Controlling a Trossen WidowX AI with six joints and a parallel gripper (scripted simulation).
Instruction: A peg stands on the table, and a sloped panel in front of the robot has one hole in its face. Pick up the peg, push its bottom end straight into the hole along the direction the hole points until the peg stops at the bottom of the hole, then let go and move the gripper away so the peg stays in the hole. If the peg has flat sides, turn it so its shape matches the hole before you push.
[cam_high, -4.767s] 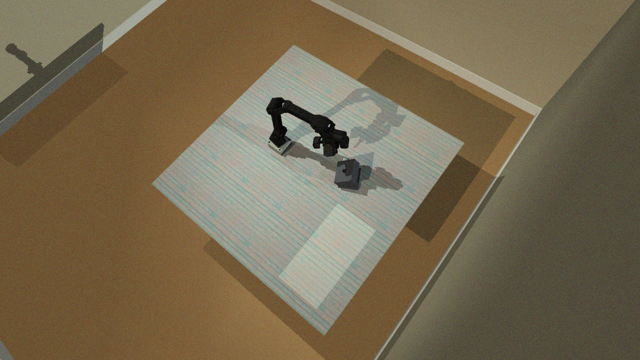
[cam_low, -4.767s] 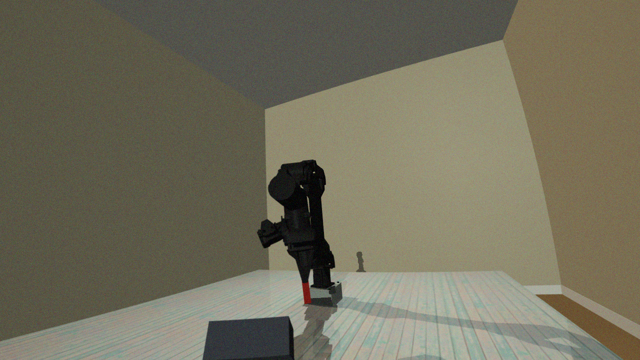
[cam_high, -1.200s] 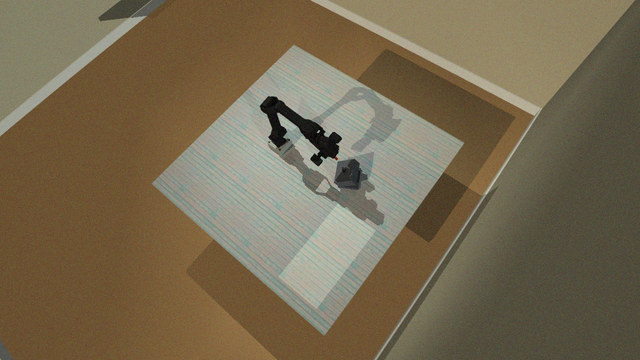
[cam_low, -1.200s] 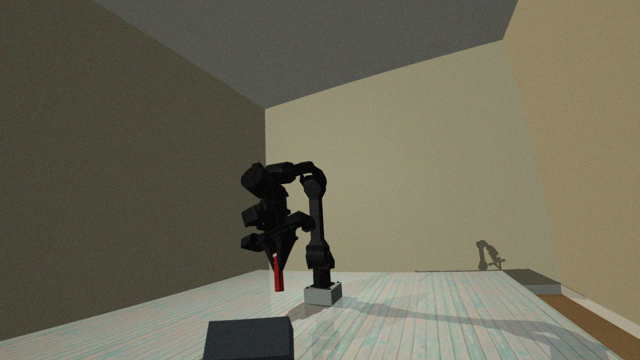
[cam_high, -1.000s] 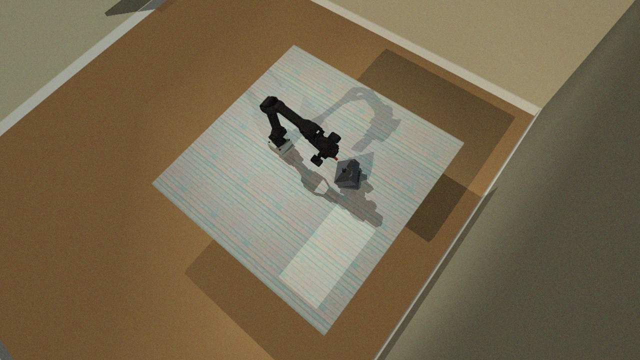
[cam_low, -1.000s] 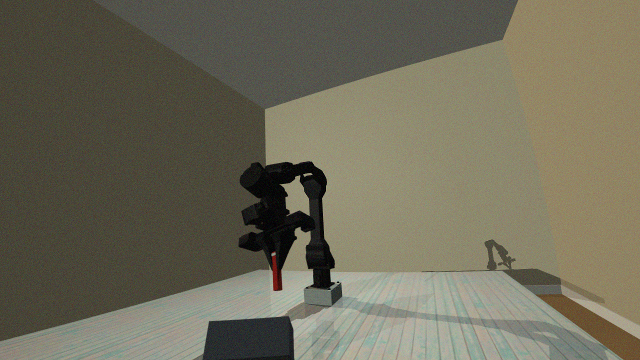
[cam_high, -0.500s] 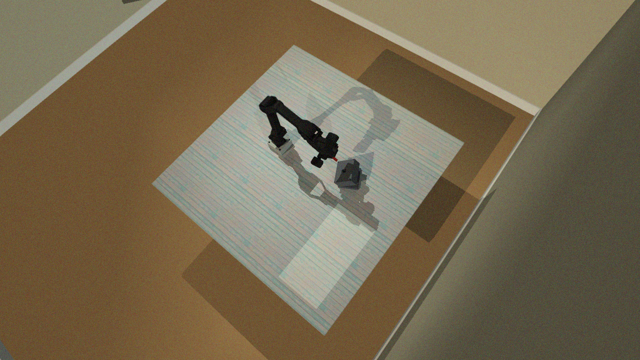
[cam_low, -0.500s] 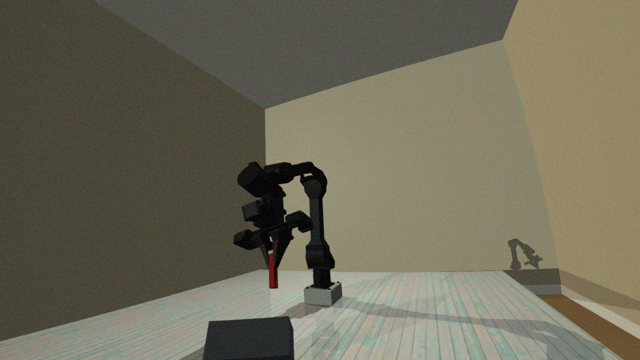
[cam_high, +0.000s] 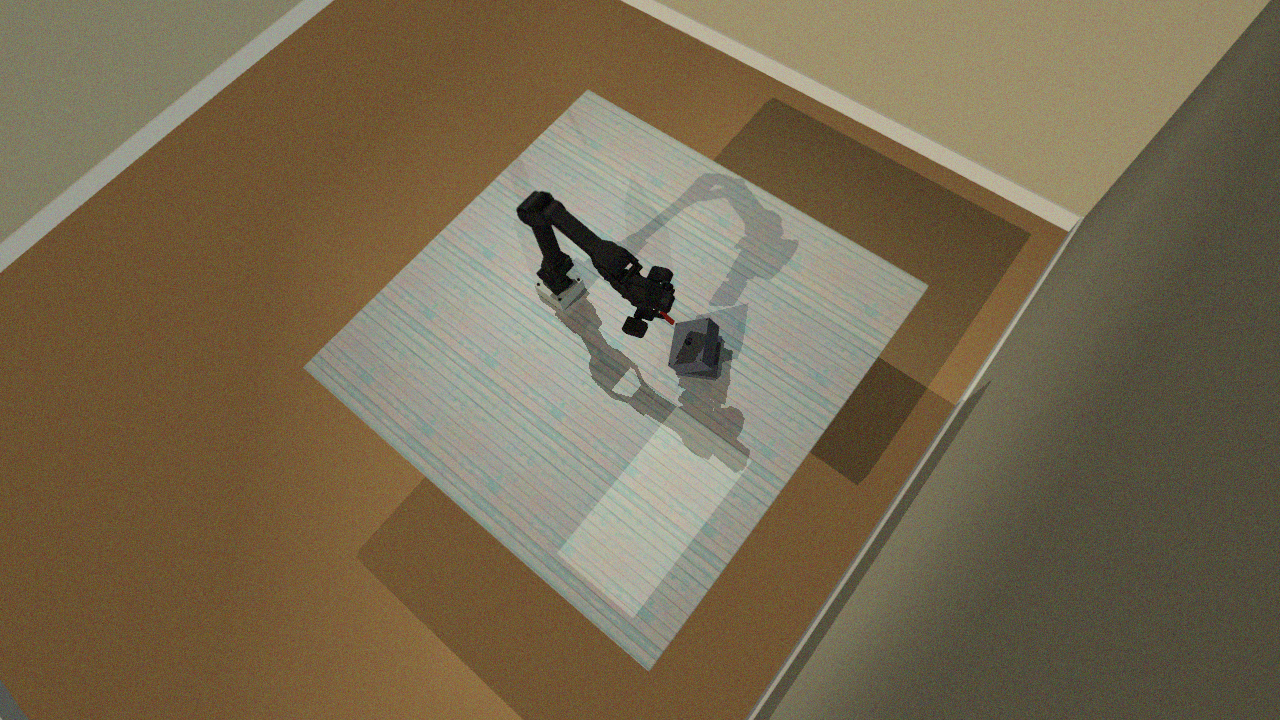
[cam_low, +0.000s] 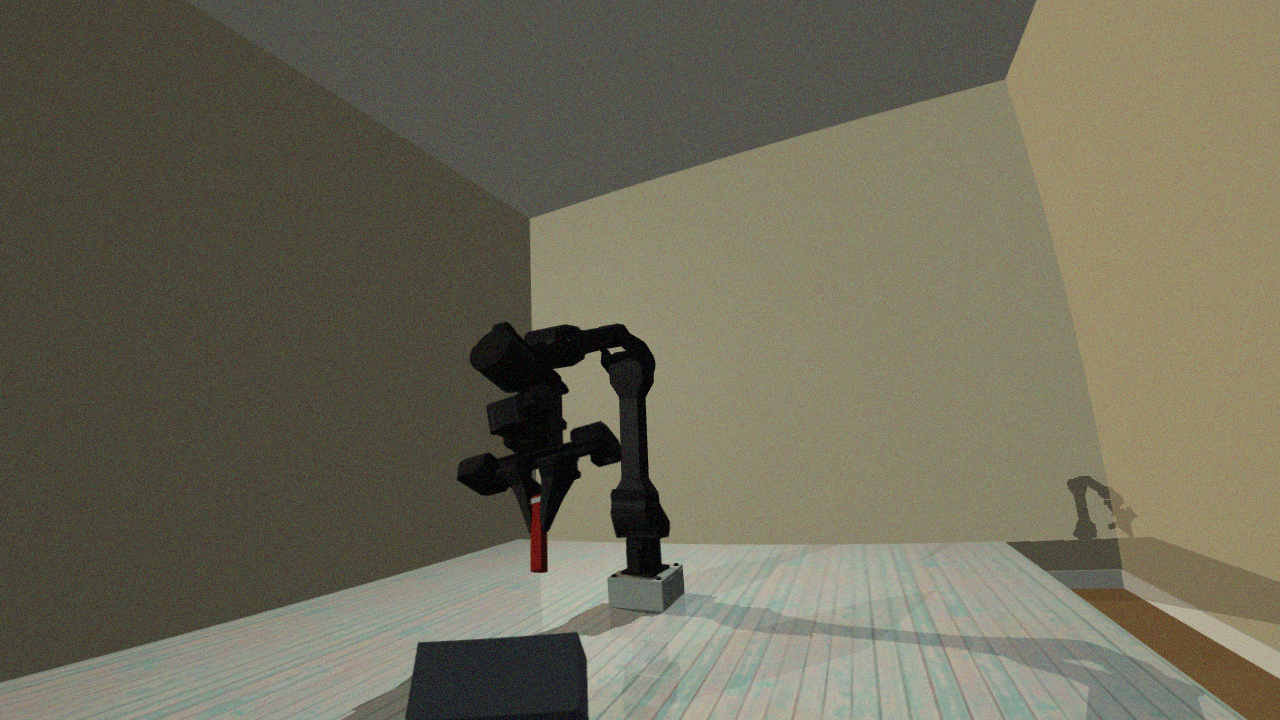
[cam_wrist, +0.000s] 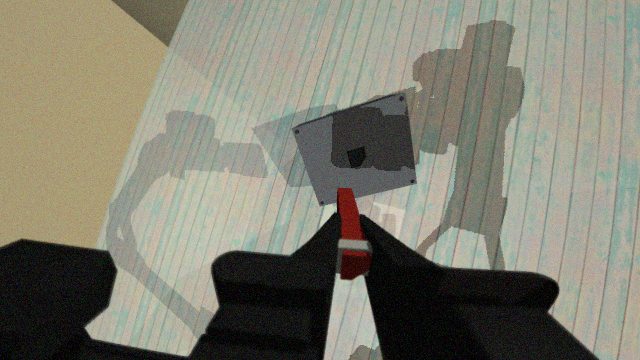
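My gripper tip is 80 mm short of the sloped panel, 30 mm to the right of it and 120 mm above it. From my gripper tip the other things lie so: red square peg (10 mm behind, 10 mm above).
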